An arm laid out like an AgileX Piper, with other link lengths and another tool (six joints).
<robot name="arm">
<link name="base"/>
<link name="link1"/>
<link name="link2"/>
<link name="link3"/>
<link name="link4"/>
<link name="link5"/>
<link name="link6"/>
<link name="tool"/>
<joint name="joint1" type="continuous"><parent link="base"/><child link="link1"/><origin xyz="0 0 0.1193" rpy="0 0 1.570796"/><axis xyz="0 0 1"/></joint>
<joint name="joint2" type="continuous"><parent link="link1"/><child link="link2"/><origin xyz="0 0 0" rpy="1.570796 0 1.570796"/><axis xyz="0 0 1"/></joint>
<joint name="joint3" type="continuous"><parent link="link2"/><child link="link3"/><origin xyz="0.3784 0.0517 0" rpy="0 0 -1.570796"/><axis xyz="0 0 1"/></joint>
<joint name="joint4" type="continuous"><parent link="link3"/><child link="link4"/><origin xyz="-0.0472 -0.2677 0" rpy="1.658 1.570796 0"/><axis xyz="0 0 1"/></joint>
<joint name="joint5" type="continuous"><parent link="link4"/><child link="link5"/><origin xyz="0 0 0" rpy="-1.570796 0 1.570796"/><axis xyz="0 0 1"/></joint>
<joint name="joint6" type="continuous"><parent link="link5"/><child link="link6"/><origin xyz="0 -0.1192 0" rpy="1.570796 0 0"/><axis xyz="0 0 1"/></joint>
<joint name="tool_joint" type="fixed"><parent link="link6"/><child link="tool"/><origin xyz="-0.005 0.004 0.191" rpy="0.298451 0 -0.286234"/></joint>
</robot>
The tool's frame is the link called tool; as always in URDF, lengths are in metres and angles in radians. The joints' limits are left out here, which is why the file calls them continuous.
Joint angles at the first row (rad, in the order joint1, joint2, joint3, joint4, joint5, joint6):
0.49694, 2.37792, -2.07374, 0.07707, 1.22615, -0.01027
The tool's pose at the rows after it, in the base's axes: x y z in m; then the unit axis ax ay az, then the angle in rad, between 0 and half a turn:
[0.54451 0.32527 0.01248 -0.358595 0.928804 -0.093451 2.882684]
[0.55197 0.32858 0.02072 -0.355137 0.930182 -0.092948 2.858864]
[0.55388 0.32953 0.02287 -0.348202 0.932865 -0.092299 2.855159]
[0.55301 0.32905 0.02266 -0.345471 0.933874 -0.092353 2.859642]
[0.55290 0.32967 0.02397 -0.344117 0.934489 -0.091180 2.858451]
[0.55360 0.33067 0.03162 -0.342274 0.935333 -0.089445 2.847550]
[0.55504 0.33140 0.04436 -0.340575 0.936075 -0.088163 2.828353]
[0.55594 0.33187 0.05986 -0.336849 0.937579 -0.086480 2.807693]
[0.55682 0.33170 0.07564 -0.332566 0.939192 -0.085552 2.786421]
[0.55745 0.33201 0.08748 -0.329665 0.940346 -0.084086 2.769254]
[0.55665 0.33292 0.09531 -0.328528 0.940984 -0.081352 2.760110]
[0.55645 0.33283 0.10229 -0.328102 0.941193 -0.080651 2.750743]
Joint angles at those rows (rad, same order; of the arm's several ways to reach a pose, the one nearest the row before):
0.49694, 2.37794, -2.10469, 0.07707, 1.22618, 0.00001
0.49695, 2.37792, -2.12996, 0.07490, 1.22665, 0.00544
0.49694, 2.37795, -2.13644, 0.07490, 1.22667, 0.01970
0.49694, 2.37794, -2.13642, 0.07491, 1.23000, 0.02619
0.49694, 2.37597, -2.13637, 0.07702, 1.22998, 0.02836
0.49694, 2.36416, -2.13637, 0.07893, 1.22999, 0.03060
0.49695, 2.34441, -2.13636, 0.07880, 1.22997, 0.03217
0.49694, 2.32022, -2.13644, 0.07880, 1.23215, 0.03796
0.49695, 2.29548, -2.13638, 0.07689, 1.23411, 0.04524
0.49694, 2.27719, -2.13631, 0.07690, 1.23406, 0.04943
0.49694, 2.26503, -2.13643, 0.08091, 1.23626, 0.05016
0.49695, 2.25401, -2.13638, 0.08090, 1.23772, 0.05016

